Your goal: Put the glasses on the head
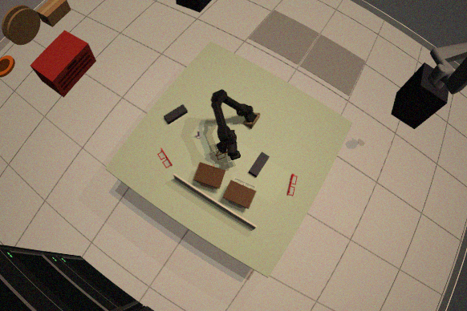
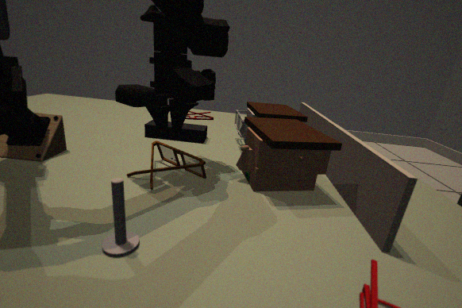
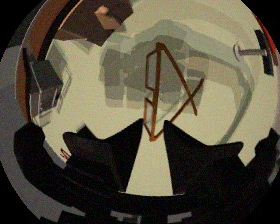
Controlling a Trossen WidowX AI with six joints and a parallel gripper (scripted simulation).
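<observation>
My gripper tip is now 10 mm past the round foot, 240 mm to the left of it and 40 mm above it. Also, from my gripper tip: display head: 190 mm ahead, 30 mm to the right, 10 mm below; then long upright board: 350 mm ahead, 80 mm to the left, 10 mm below.
</observation>
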